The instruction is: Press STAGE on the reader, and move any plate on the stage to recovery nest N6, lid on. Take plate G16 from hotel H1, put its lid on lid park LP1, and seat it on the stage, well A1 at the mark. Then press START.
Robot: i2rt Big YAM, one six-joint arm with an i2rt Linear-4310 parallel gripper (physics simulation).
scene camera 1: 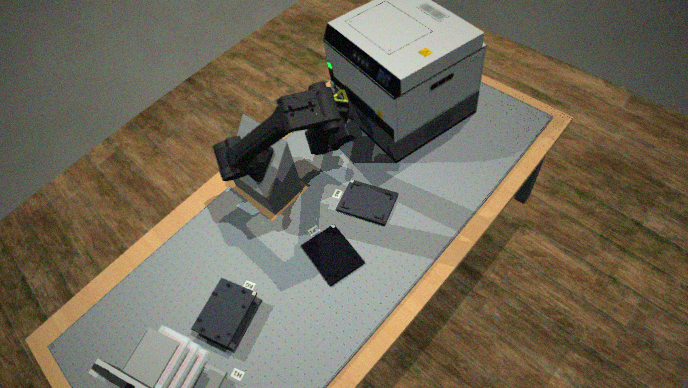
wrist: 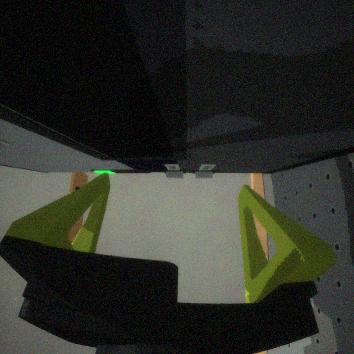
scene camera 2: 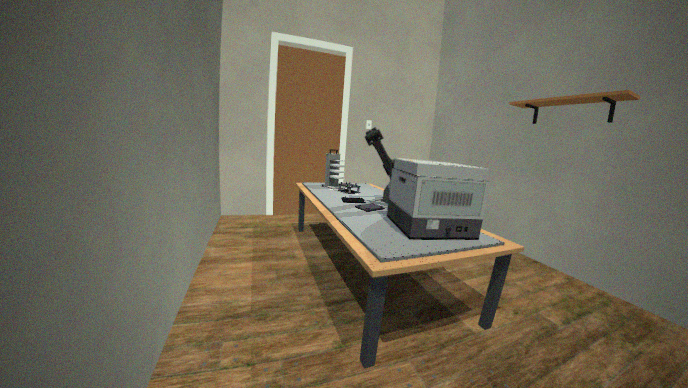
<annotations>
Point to a dark square nest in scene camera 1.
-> At 368, 202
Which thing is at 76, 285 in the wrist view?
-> My gripper.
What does my gripper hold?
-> Nothing.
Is my gripper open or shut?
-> Open.
</annotations>
